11 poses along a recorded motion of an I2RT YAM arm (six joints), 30 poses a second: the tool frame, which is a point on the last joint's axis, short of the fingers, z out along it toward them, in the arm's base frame.
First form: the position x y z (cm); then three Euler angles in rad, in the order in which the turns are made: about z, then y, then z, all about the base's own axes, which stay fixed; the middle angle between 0 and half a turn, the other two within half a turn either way.
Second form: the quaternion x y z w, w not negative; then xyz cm. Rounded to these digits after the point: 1 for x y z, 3 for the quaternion.
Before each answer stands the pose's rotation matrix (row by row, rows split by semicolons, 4 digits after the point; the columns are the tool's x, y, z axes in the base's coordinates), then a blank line. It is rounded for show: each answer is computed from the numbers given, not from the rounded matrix.
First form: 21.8 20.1 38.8 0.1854 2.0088 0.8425
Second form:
-0.4150 -0.6815 0.6028; -0.1884 0.7125 0.6759; -0.8901 0.1669 -0.4241

-0.272 0.799 0.264 0.467 21.8 20.1 38.8
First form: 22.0 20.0 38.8 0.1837 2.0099 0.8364
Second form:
-0.4157 -0.6777 0.6066; -0.1878 0.7165 0.6718; -0.8899 0.1653 -0.4251

-0.271 0.800 0.262 0.468 22.0 20.0 38.8
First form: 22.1 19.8 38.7 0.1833 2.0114 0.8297
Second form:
-0.4176 -0.6729 0.6106; -0.1863 0.7211 0.6673; -0.8893 0.1649 -0.4265

-0.268 0.801 0.260 0.468 22.1 19.8 38.7
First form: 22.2 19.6 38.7 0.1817 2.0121 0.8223
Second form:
-0.4183 -0.6681 0.6153; -0.1848 0.7259 0.6625; -0.8893 0.1634 -0.4271

-0.266 0.802 0.258 0.469 22.2 19.6 38.7
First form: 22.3 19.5 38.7 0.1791 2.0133 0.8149
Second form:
-0.4187 -0.6637 0.6199; -0.1844 0.7305 0.6576; -0.8892 0.1610 -0.4282

-0.264 0.803 0.255 0.470 22.3 19.5 38.7
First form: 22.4 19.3 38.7 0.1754 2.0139 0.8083
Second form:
-0.4178 -0.6603 0.6240; -0.1847 0.7342 0.6533; -0.8896 0.1576 -0.4287

-0.263 0.803 0.252 0.471 22.4 19.3 38.7
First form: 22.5 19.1 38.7 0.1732 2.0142 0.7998
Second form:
-0.4181 -0.6550 0.6295; -0.1830 0.7395 0.6479; -0.8898 0.1557 -0.4290

-0.261 0.804 0.250 0.472 22.5 19.1 38.7
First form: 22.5 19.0 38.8 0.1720 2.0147 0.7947
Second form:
-0.4185 -0.6516 0.6326; -0.1821 0.7426 0.6445; -0.8898 0.1546 -0.4295

-0.259 0.805 0.248 0.473 22.5 19.0 38.8
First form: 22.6 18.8 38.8 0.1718 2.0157 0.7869
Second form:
-0.4205 -0.6458 0.6373; -0.1796 0.7478 0.6392; -0.8894 0.1543 -0.4304

-0.256 0.806 0.246 0.474 22.6 18.8 38.8
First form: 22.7 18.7 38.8 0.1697 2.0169 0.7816
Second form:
-0.4208 -0.6426 0.6403; -0.1797 0.7509 0.6355; -0.8892 0.1524 -0.4315

-0.255 0.807 0.244 0.474 22.7 18.7 38.8
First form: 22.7 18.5 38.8 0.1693 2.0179 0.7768
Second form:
-0.4220 -0.6390 0.6431; -0.1786 0.7540 0.6321; -0.8888 0.1519 -0.4324

-0.253 0.808 0.243 0.474 22.7 18.5 38.8
